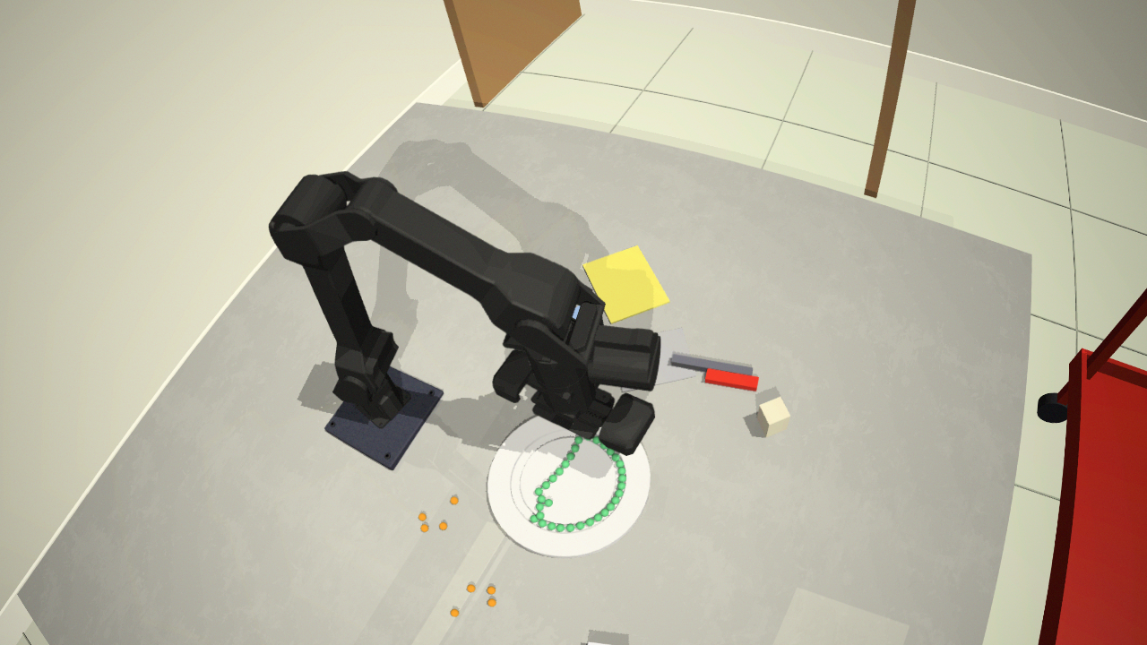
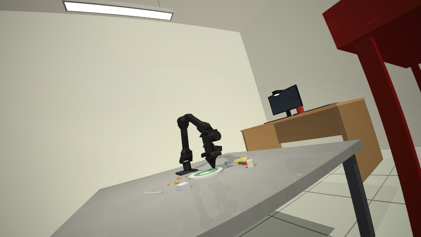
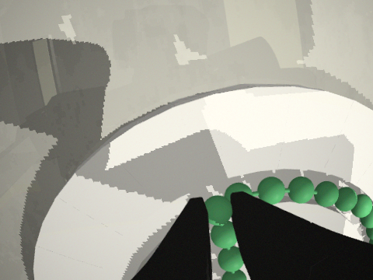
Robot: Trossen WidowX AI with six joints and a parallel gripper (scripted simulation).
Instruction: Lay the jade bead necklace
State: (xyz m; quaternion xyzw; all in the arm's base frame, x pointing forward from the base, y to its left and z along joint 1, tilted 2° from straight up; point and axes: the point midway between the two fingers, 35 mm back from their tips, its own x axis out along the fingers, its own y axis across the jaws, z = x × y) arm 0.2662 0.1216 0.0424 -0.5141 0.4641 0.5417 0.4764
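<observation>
The inner disc is 60 mm to the right of my gripper tip, 20 mm ahead of it and 10 mm below it. From my gripper tip the other things lie so: blue cube (140 mm to the left, 110 mm behind, 10 mm below); then grey sheet (140 mm to the left, 20 mm below, 10 mm ahead); then bead board (60 mm to the right, 20 mm ahead, 10 mm below).
</observation>
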